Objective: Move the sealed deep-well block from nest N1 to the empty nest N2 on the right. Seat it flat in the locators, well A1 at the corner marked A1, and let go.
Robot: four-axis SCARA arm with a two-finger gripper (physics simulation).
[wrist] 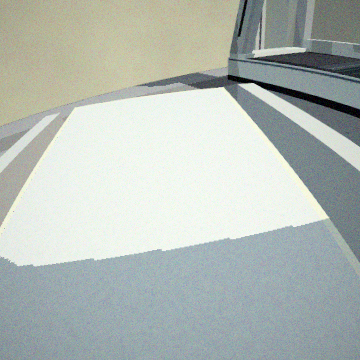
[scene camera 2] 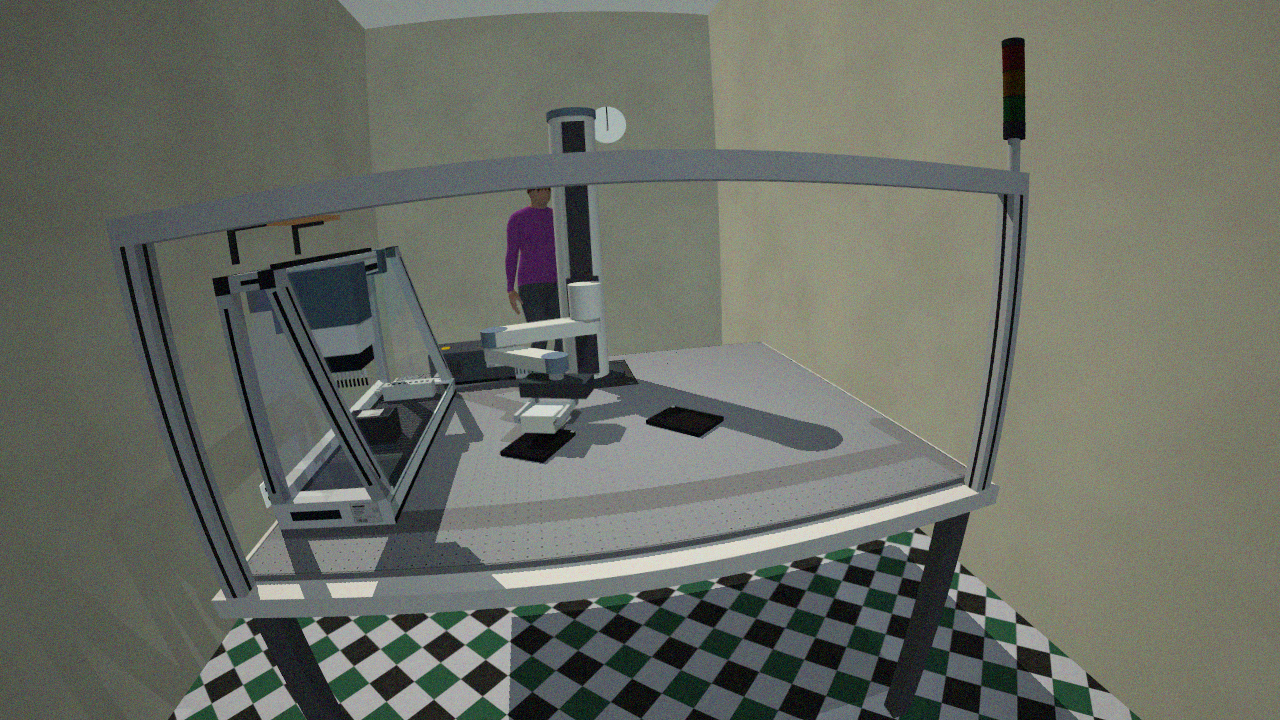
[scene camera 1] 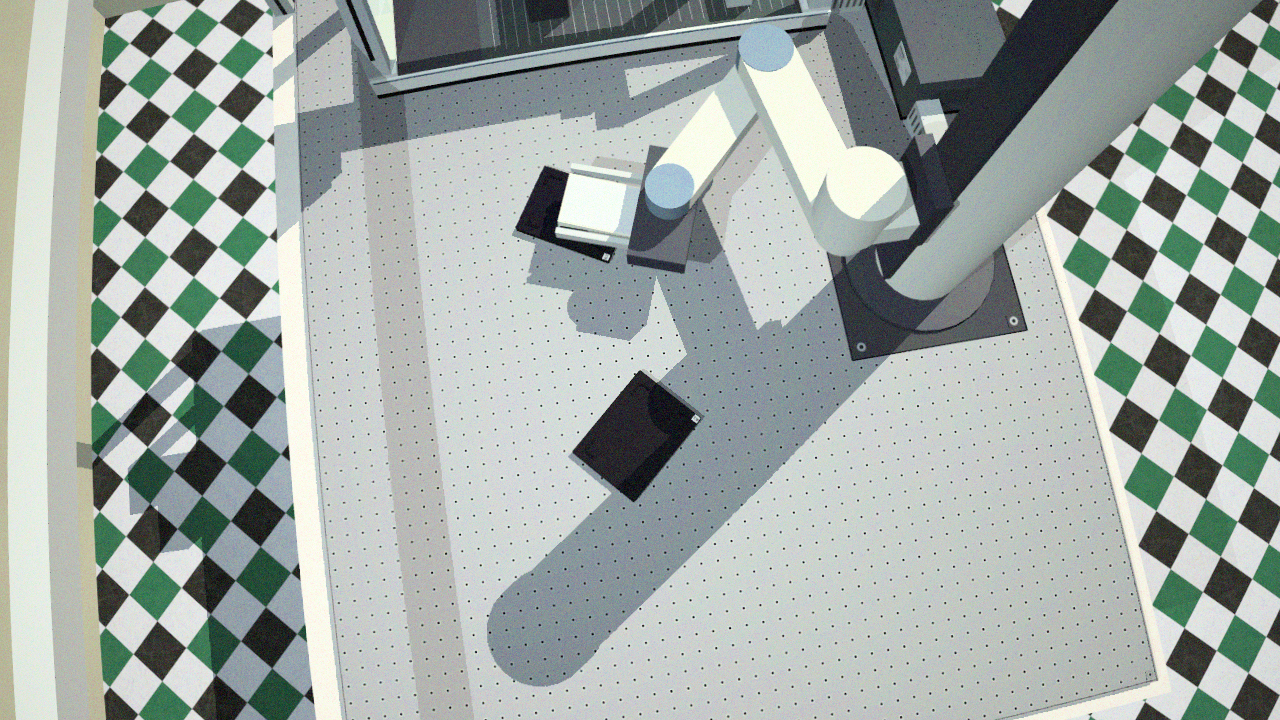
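Seen in the pictures: gripper, fingertip midpoint: (wrist: 150, 113) (scene camera 2: 536, 420) (scene camera 1: 564, 199); arm's base at its link origin: (scene camera 1: 916, 260).
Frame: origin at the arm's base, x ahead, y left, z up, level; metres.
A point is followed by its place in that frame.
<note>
The white deep-well block (scene camera 1: 595, 204) @(x 0.504, y -0.143, z 0.090 m) (scene camera 2: 543, 419) @(x 0.558, y -0.146, z 0.087 m) (wrist: 160, 175) @(x 0.486, y -0.142, z 0.088 m) looks level between the two fingers of my gripper (scene camera 1: 565, 201) @(x 0.551, y -0.163, z 0.084 m) (scene camera 2: 541, 414) @(x 0.551, y -0.163, z 0.084 m) (wrist: 150, 113) @(x 0.551, y -0.163, z 0.084 m), which is shut on it. It hangs above one black nest (scene camera 1: 538, 204) @(x 0.596, y -0.190, z 0.025 m) (scene camera 2: 535, 447) @(x 0.575, y -0.173, z 0.025 m), the one nearer the glazed enclosure, and covers part of it in scene camera 1. The block looks turned slightly relative to this nest. A small white corner tag (scene camera 1: 606, 257) @(x 0.501, y -0.080, z 0.025 m) shows on the nest. The other black nest (scene camera 1: 631, 438) @(x 0.509, y 0.212, z 0.025 m) (scene camera 2: 684, 420) @(x 0.513, y 0.203, z 0.025 m) holds no block. Nest labels and the block's A1 corner are not readable.
The framed glass enclosure (scene camera 1: 608, 51) @(x 0.440, y -0.450, z 0.036 m) (scene camera 2: 420, 447) @(x 0.574, y -0.450, z 0.051 m) stands beyond the nearer nest. The arm's column (scene camera 1: 1056, 161) @(x 0.023, y 0.071, z 0.504 m) (scene camera 2: 602, 223) @(x 0.030, y 0.070, z 0.521 m) rises from a dark base plate (scene camera 1: 939, 344) @(x 0.003, y 0.147, z 0.012 m). A dark box (scene camera 1: 948, 44) @(x -0.103, y -0.316, z 0.128 m) stands beside the column. The perforated table (scene camera 1: 895, 537) @(x 0.143, y 0.427, z 0.013 m) (scene camera 2: 760, 474) @(x 0.821, y 0.285, z 0.013 m) carries both nests.
</note>
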